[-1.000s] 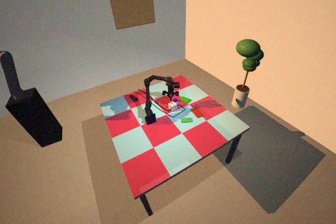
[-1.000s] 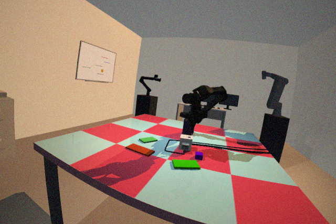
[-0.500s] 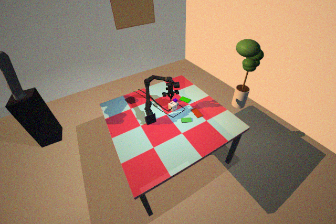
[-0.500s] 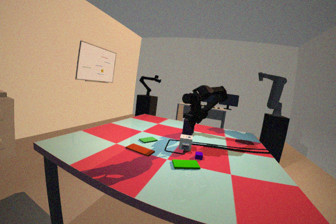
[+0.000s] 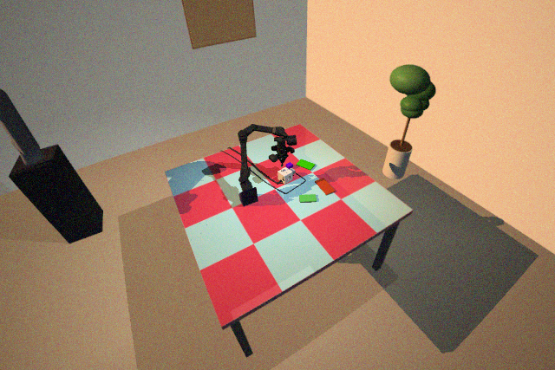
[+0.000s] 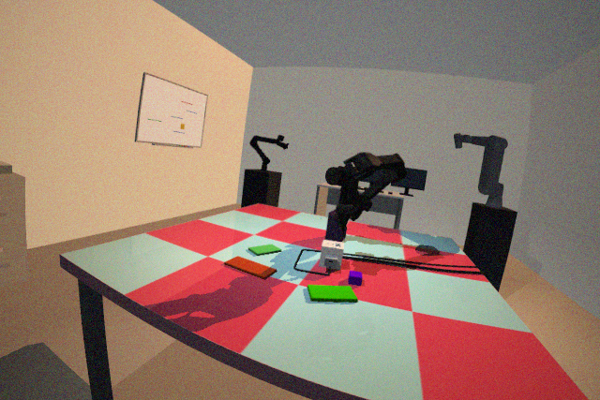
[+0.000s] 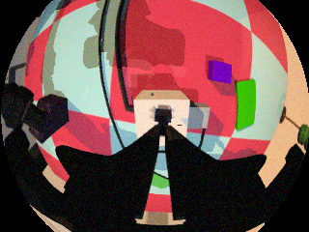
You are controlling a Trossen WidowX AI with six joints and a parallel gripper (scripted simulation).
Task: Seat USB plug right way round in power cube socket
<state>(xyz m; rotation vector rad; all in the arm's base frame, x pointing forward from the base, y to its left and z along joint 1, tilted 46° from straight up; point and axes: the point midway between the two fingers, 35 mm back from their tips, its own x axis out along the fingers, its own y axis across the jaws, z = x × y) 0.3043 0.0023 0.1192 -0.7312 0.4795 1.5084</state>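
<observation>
My gripper tip is now 1 cm above the dark USB plug. From my gripper tip the other things lie so: orange slab 21 cm ahead, 23 cm to the right, 13 cm below; purple block 10 cm ahead, 8 cm to the left, 12 cm below; green slab 22 cm ahead, 4 cm to the left, 13 cm below.
</observation>
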